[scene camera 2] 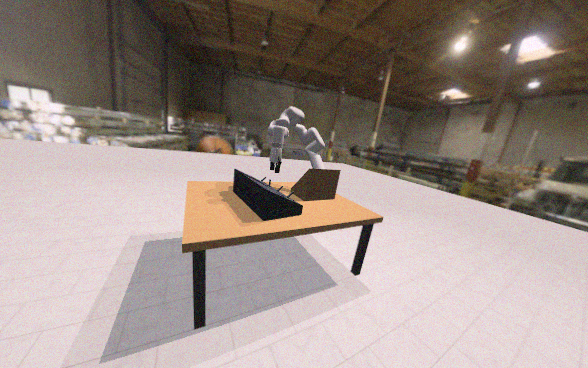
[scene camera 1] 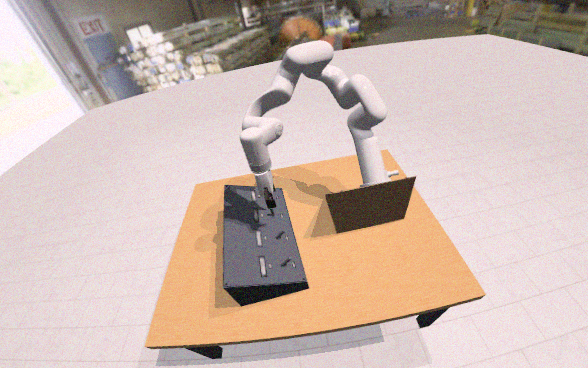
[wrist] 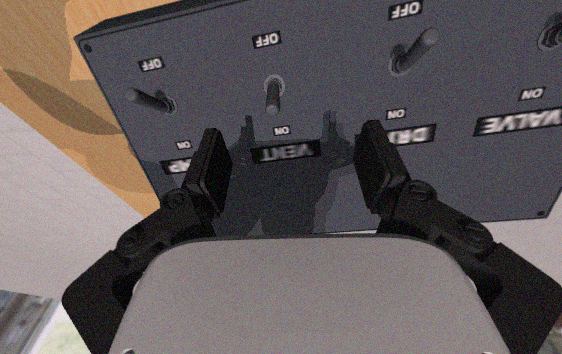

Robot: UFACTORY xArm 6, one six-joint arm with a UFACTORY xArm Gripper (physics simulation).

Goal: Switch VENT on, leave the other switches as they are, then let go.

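Frame: origin at the arm's base, x ahead, y left, z up, level; centimetres.
Where they show: gripper, fingertip midpoint: point(scene camera 2: 274, 171) point(scene camera 1: 272, 199) point(wrist: 291, 143); arm's base, link origin: point(scene camera 2: 321, 176) point(scene camera 1: 375, 184).
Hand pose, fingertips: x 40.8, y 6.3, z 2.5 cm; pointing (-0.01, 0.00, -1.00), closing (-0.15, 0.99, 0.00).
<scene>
Each offset is from my fingertips to the centre of the thing. "spot": to the spot under its first point. Level surfaces: height alone.
A dark sloped switch panel @(dx +7.6, dy +6.5, dz -13.8 cm) point(scene camera 1: 242, 260) point(scene camera 2: 257, 201) point(wrist: 330, 60) stands on the table. In the wrist view the VENT lever @(dx +2.0, dy -1.2, dz -8.3 cm) point(wrist: 273, 97) leans toward its ON label @(spot: dx +6.3, dy -0.1, dz -9.1 cm) point(wrist: 281, 130). The LAMP lever @(dx +3.8, dy -13.2, dz -8.9 cm) point(wrist: 147, 100) and the DRIVE lever @(dx -2.5, dy +10.0, dz -8.9 cm) point(wrist: 416, 49) lean toward their OFF side. The VALVE switch @(spot: dx -4.0, dy +21.3, dz -10.4 cm) point(wrist: 551, 36) shows partly at the right edge; its position is not clear there. My gripper point(scene camera 1: 270, 203) point(scene camera 2: 275, 170) point(wrist: 291, 143) is open and empty, above the panel. Its fingers stand wide apart, on either side of the VENT label @(dx +8.7, dy +0.6, dz -8.0 cm) point(wrist: 285, 151), apart from the VENT lever.
A brown upright board point(scene camera 1: 372, 207) point(scene camera 2: 320, 186) stands on the wooden table @(dz -20.0 cm) point(scene camera 1: 380, 275) point(scene camera 2: 215, 235), between the panel and the table's right side in scene view 1. The arm's base is behind it. The neighbouring LAMP and DRIVE levers stick up from the panel.
</scene>
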